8 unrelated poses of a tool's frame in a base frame.
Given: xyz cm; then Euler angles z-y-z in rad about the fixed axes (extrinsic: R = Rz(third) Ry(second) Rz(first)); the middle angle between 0 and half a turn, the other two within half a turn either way.
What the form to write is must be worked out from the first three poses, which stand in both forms.
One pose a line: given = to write
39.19 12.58 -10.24 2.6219 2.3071 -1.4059 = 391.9 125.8 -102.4 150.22 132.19 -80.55
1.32 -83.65 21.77 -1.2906 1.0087 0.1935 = 13.2 -836.5 217.7 -73.95 57.79 11.09
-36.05 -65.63 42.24 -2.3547 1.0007 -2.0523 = -360.5 -656.3 422.4 -134.91 57.34 -117.59
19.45 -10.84 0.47 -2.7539 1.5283 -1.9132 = 194.5 -108.4 4.7 -157.79 87.57 -109.62
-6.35 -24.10 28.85 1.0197 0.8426 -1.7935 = -63.5 -241.0 288.5 58.42 48.28 -102.76
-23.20 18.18 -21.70 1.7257 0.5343 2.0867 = -232.0 181.8 -217.0 98.88 30.61 119.56
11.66 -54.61 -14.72 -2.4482 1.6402 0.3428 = 116.6 -546.1 -147.2 -140.27 93.98 19.64
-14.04 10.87 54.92 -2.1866 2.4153 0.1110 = -140.4 108.7 549.2 -125.28 138.39 6.36
